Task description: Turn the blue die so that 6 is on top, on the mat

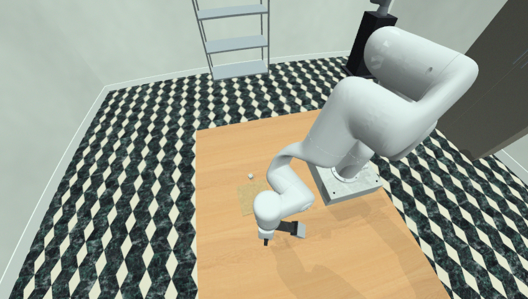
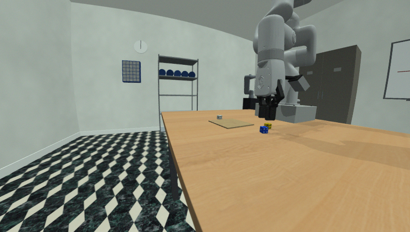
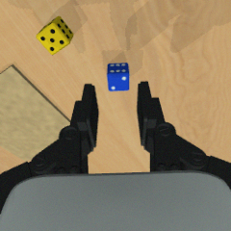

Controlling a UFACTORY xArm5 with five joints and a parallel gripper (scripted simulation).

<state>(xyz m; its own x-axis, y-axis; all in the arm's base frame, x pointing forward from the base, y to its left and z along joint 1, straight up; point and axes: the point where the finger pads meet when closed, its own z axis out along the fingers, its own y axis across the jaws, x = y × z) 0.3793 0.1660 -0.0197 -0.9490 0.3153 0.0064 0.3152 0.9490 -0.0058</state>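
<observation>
The blue die lies 60 mm below my hand. From my hand the other things lie so: tan mat 160 mm to the right, 60 mm below, 30 mm ahead; yellow die 60 mm below, 50 mm behind, 30 mm to the right; white die 250 mm to the right, 60 mm below, 40 mm ahead.
</observation>
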